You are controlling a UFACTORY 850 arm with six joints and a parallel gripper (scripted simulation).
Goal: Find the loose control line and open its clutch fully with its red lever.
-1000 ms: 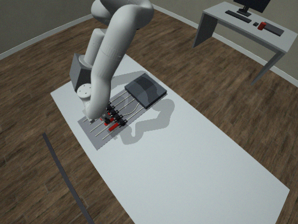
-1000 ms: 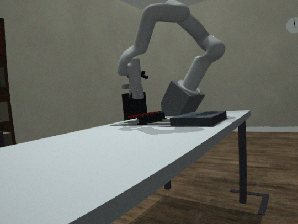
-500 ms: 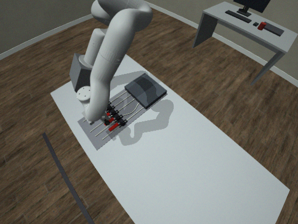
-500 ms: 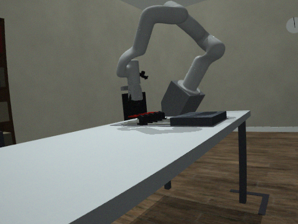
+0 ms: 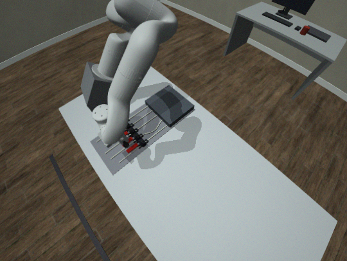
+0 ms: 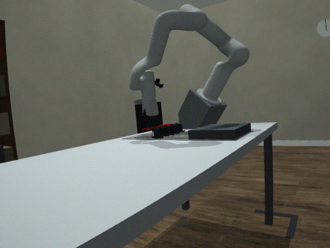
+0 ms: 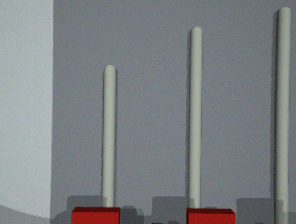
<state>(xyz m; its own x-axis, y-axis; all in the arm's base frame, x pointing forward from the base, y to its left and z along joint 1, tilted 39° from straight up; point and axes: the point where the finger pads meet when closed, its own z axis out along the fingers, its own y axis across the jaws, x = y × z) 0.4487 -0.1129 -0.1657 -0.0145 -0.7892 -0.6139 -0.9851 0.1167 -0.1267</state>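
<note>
Right now the grey baseplate is 5 cm behind my hand, 6 cm to the right of it and 7 cm below it.
</note>
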